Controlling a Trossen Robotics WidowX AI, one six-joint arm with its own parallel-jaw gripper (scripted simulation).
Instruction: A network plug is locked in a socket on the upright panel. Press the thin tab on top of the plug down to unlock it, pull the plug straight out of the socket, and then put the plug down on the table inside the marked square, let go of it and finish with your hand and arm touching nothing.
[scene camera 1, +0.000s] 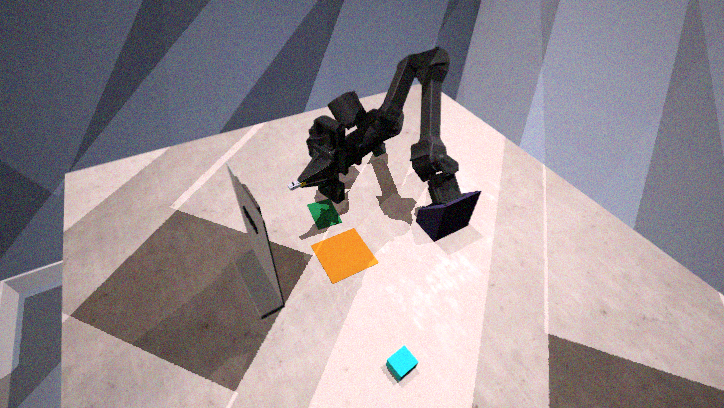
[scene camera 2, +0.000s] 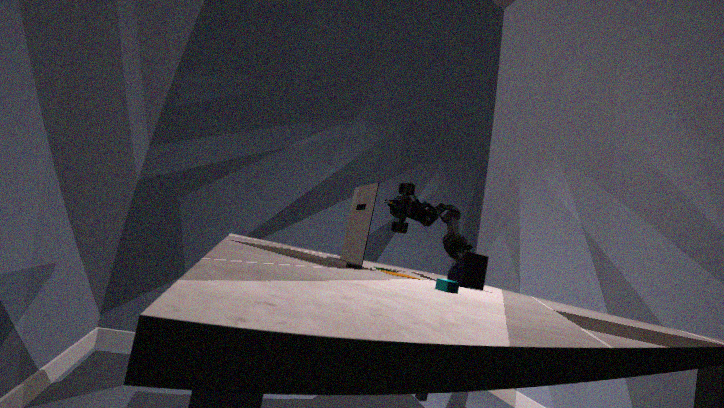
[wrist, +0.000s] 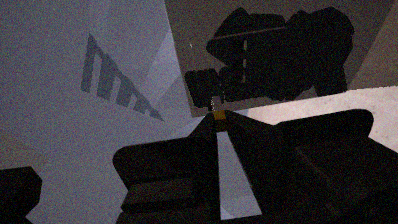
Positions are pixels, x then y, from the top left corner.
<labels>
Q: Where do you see the gripper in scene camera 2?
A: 388, 202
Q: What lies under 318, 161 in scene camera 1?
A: The gripper.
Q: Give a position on an orange square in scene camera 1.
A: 345, 254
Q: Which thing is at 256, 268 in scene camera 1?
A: A grey panel.
</labels>
